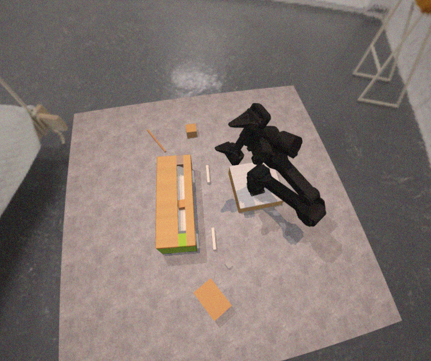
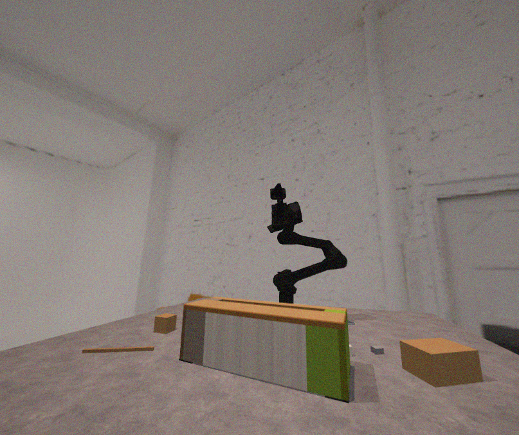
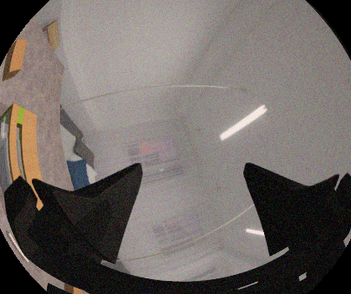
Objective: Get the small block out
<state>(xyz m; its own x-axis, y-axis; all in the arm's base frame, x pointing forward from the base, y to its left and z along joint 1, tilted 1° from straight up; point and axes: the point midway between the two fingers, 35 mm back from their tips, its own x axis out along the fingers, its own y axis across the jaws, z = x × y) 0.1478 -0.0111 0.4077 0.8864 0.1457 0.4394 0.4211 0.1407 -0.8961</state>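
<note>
Now: gripper tip 140 mm short of the small orange block and 400 mm above it. From my gripper tip the other things lie so: grey cube (20 mm ahead, 270 mm to the left, 480 mm below); then flat orange block (120 mm ahead, 370 mm to the left, 450 mm below); then thin orange stick (200 mm ahead, 400 mm to the right, 480 mm below).
</note>
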